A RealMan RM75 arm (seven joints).
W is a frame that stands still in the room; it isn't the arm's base.
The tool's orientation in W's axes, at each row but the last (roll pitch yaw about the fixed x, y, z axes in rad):
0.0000, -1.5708, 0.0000
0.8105, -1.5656, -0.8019
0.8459, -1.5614, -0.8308
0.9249, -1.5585, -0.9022
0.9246, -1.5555, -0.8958
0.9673, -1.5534, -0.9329
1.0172, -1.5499, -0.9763
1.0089, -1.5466, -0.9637
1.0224, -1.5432, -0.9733
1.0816, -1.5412, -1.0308
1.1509, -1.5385, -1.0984
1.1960, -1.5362, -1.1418
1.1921, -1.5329, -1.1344
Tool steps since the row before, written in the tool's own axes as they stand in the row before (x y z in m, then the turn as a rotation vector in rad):
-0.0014, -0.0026, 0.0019, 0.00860, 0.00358, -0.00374
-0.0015, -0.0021, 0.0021, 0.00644, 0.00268, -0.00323
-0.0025, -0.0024, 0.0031, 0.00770, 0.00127, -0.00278
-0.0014, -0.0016, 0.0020, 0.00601, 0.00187, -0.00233
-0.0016, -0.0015, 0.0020, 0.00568, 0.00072, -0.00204
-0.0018, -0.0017, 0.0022, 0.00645, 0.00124, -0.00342
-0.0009, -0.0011, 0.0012, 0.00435, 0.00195, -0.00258
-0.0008, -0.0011, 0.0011, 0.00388, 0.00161, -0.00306
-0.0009, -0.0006, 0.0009, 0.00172, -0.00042, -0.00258
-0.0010, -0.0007, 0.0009, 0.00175, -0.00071, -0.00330
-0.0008, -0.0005, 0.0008, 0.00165, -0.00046, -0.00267
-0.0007, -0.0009, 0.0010, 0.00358, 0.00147, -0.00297
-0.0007, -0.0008, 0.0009, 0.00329, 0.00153, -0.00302
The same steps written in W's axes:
-0.0019, -0.0026, -0.0014, 0.00374, 0.00358, 0.00860
-0.0021, -0.0021, -0.0015, 0.00323, 0.00268, 0.00644
-0.0031, -0.0024, -0.0025, 0.00281, 0.00126, 0.00769
-0.0020, -0.0016, -0.0014, 0.00233, 0.00186, 0.00601
-0.0020, -0.0015, -0.0016, 0.00207, 0.00071, 0.00567
-0.0022, -0.0017, -0.0018, 0.00344, 0.00127, 0.00643
-0.0012, -0.0011, -0.0009, 0.00255, 0.00198, 0.00436
-0.0011, -0.0011, -0.0008, 0.00304, 0.00167, 0.00387
-0.0009, -0.0006, -0.0009, 0.00262, -0.00033, 0.00167
-0.0009, -0.0007, -0.0010, 0.00336, -0.00059, 0.00168
-0.0008, -0.0005, -0.0008, 0.00271, -0.00037, 0.00160
-0.0010, -0.0009, -0.0007, 0.00294, 0.00152, 0.00359
-0.0009, -0.0008, -0.0007, 0.00298, 0.00159, 0.00330

